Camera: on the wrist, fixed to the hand. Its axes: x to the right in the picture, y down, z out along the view.
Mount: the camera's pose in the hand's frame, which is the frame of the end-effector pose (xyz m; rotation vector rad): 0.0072 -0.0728 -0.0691 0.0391 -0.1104 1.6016
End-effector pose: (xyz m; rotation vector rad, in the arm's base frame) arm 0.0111 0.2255 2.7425 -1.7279 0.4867 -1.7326
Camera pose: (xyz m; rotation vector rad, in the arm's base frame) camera -0.0691 0.2619 2.7912 -0.7764 1.2683 -0.4435
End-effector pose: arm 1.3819 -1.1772 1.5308 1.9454 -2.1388 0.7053
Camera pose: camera 1.4386 -1.1557 1.6111 0.1379 2.7584 -0.5824
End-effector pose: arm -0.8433 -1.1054 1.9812 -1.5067 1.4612 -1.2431
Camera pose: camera -0.8855 -1.0933 2.0717 -0.0389 1.7966 -0.1535
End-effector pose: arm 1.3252 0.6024 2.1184 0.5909 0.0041 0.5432
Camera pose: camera 1.3560 0.5918 2.0232 0.5710 -0.6093 2.0567
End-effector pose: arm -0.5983 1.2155 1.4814 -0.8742 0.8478 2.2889
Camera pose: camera -0.5282 1.2159 1.4092 -0.1193 -1.1458 -2.0116
